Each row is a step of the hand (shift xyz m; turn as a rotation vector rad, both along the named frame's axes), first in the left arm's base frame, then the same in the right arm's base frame.
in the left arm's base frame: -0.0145 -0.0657 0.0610 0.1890 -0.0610 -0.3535
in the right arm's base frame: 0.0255 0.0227 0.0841 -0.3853 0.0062 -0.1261
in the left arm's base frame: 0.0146 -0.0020 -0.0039 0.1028 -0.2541 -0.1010
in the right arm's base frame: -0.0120 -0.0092 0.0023 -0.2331 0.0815 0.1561
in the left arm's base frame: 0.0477 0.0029 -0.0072 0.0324 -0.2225 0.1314
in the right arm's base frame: -0.0313 -0.0366 0.0037 -0.0141 0.0391 0.2571
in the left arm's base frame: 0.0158 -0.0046 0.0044 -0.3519 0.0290 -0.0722
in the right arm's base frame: -0.0078 -0.0117 0.0096 0.1619 0.2892 -0.1415
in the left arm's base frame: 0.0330 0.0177 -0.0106 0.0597 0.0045 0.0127
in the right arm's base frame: -0.0194 -0.0312 -0.0129 -0.0234 -0.0539 0.0171
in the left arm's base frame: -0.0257 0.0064 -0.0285 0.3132 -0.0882 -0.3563
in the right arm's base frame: -0.0030 0.0272 -0.0277 -0.4695 -0.0774 -0.0802
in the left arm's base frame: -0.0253 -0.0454 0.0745 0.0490 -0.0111 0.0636
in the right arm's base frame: 0.0495 0.0163 0.0744 0.0128 -0.0557 0.0575
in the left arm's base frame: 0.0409 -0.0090 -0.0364 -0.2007 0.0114 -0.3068
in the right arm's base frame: -0.0531 -0.0149 -0.0063 -0.0994 0.2615 -0.2372
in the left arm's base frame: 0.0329 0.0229 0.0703 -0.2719 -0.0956 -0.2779
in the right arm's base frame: 0.0405 -0.0623 0.0320 -0.0808 0.3611 -0.1530
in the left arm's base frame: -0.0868 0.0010 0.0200 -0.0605 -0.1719 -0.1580
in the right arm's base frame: 0.0645 0.0610 -0.0073 -0.1471 0.1897 0.0235
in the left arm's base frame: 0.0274 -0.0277 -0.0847 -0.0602 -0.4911 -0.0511
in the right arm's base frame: -0.0873 0.0222 -0.0240 -0.1991 0.3112 0.3331
